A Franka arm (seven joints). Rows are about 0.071 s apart.
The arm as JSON. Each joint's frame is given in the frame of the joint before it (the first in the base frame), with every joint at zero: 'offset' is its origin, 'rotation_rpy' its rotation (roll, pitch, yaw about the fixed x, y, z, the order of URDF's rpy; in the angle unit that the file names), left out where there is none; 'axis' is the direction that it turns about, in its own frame. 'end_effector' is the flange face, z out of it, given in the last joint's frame.
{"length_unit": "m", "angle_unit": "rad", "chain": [
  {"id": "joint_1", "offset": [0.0, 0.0, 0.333], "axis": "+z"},
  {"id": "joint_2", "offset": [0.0, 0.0, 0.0], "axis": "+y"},
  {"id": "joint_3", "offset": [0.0, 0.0, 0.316], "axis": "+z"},
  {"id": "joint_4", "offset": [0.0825, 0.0, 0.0], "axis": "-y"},
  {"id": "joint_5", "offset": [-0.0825, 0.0, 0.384], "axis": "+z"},
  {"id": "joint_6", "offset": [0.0, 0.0, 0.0], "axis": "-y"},
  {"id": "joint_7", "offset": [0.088, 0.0, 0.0], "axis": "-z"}
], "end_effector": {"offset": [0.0, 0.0, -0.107], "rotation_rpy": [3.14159, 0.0, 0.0]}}
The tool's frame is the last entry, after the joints.
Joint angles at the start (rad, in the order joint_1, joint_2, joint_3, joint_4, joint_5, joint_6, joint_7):
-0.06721, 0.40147, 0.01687, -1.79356, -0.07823, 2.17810, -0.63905
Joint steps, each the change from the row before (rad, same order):
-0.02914, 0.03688, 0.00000, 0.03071, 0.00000, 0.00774, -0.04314
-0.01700, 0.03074, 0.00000, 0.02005, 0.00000, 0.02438, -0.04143
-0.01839, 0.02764, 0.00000, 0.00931, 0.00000, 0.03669, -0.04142
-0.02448, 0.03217, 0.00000, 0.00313, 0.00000, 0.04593, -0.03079
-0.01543, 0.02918, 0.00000, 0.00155, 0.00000, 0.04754, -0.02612
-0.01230, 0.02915, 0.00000, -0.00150, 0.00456, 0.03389, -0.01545
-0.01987, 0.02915, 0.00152, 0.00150, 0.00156, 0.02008, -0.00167
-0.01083, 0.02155, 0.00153, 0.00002, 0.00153, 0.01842, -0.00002
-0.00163, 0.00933, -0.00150, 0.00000, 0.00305, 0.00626, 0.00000
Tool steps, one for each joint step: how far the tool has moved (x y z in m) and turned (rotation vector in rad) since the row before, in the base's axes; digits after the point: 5 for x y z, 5 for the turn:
0.00723, -0.01947, -0.00961, 0.00161, 0.00081, 0.01415
0.00630, -0.01161, -0.00918, 0.00087, -0.01143, 0.02557
0.00422, -0.01240, -0.01097, 0.00004, -0.01612, 0.02489
0.00210, -0.01632, -0.01599, -0.00008, -0.01530, 0.00866
0.00205, -0.01031, -0.01457, -0.00113, -0.01856, 0.01304
-0.00052, -0.00790, -0.01716, 0.00419, -0.00317, 0.00168
-0.00239, -0.01203, -0.01716, 0.00465, 0.00696, -0.01718
-0.00161, -0.00597, -0.01282, 0.00379, 0.00246, -0.00993
-0.00083, -0.00180, -0.00573, 0.00226, 0.00272, -0.00479

